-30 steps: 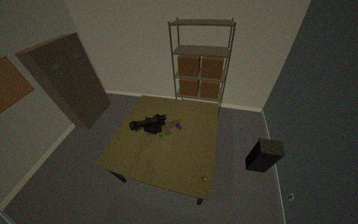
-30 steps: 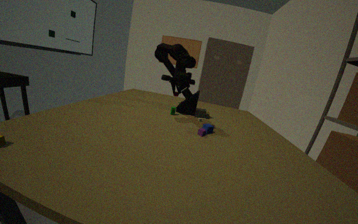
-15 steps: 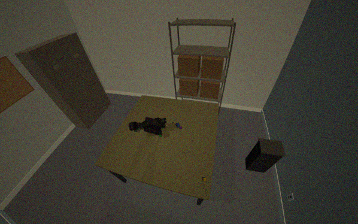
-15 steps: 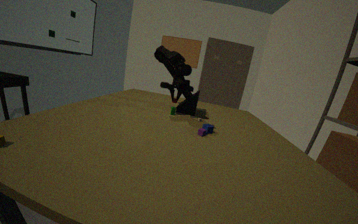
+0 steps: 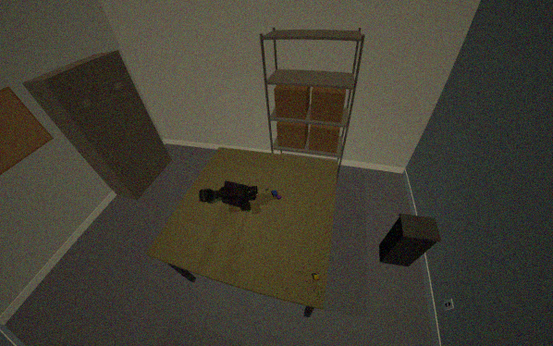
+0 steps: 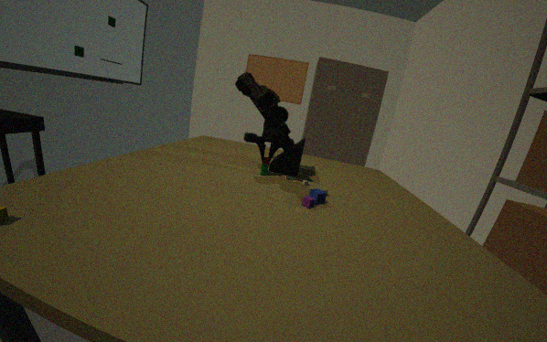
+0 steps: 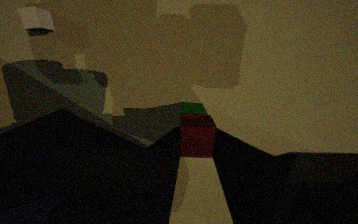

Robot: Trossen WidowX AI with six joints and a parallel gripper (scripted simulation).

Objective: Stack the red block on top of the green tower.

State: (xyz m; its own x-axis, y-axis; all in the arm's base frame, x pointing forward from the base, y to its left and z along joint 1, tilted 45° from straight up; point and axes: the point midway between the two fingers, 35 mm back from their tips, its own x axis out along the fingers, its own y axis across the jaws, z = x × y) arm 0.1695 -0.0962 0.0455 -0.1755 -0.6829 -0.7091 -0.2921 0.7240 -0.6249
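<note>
Now: the red block right at my gripper tip. Also, from my gripper tip: small white block (4 cm ahead, 16 cm to the left, 5 cm below); purple block (23 cm ahead, 15 cm to the left, 4 cm below); blue block (19 cm ahead, 18 cm to the left, 4 cm below).
</note>
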